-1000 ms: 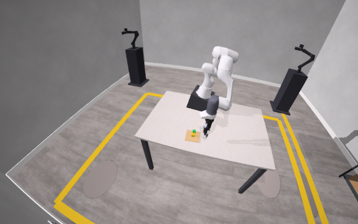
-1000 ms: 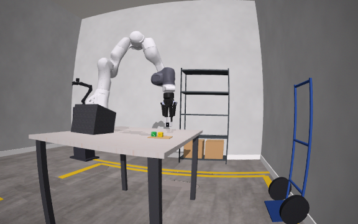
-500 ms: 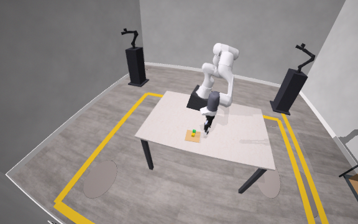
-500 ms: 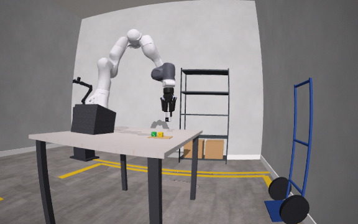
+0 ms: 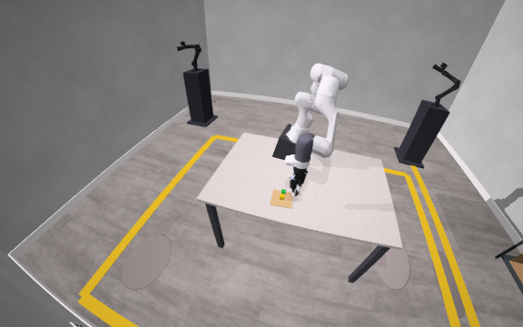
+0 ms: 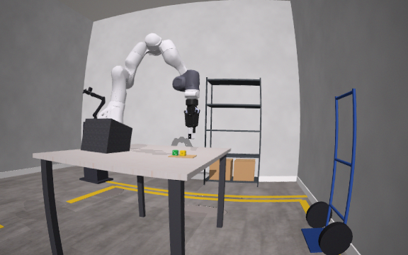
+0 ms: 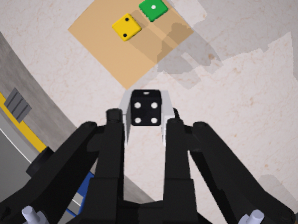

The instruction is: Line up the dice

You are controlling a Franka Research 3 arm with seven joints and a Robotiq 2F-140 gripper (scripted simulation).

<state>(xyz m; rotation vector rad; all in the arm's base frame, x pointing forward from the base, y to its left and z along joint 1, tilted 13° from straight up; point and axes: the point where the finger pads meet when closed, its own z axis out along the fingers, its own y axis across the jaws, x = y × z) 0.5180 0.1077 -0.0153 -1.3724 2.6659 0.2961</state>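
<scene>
My hand is 20 mm past the yellow die, 80 mm to the left of it and 120 mm above it. From my hand the other things lie so: black die (20 mm below); green die (70 mm behind, 80 mm to the right, 120 mm below); tan mat (20 mm behind, 80 mm to the right, 130 mm below).
</scene>
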